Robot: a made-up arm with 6 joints.
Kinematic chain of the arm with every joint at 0, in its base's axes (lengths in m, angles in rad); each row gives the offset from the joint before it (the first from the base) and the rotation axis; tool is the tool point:
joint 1: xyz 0 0 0.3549 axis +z
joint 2: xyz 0 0 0 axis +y
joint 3: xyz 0 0 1.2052 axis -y
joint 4: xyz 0 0 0 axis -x
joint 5: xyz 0.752 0 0 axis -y
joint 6: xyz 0 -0.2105 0 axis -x
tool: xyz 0 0 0
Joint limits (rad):
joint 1: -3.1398..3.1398
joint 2: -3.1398..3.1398
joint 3: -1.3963..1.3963
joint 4: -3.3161..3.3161
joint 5: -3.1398..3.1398
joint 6: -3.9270..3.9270
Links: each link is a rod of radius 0.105 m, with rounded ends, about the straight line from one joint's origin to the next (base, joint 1, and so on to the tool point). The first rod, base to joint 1, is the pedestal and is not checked.
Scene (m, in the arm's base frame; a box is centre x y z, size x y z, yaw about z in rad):
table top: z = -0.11
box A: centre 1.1 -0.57 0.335 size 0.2 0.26 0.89 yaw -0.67
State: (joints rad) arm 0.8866 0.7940 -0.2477 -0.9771 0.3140 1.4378
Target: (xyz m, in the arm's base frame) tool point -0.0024 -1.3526 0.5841
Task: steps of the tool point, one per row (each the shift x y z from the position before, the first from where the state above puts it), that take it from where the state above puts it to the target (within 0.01 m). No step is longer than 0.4 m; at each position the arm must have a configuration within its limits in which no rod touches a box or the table.
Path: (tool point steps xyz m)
1: 0.2194 -0.1839 0.1075
2: 0.1603 -0.2517 0.1236
3: 0.0779 -0.2975 0.1371
4: -0.0189 -0.3129 0.1480
5: -0.1178 -0.2930 0.1555
6: -0.1562 -0.3088 -0.1363
7: -0.2534 -0.2524 -0.1382
8: -0.3266 -0.1649 -0.1384
9: -0.3664 -0.0565 -0.1372

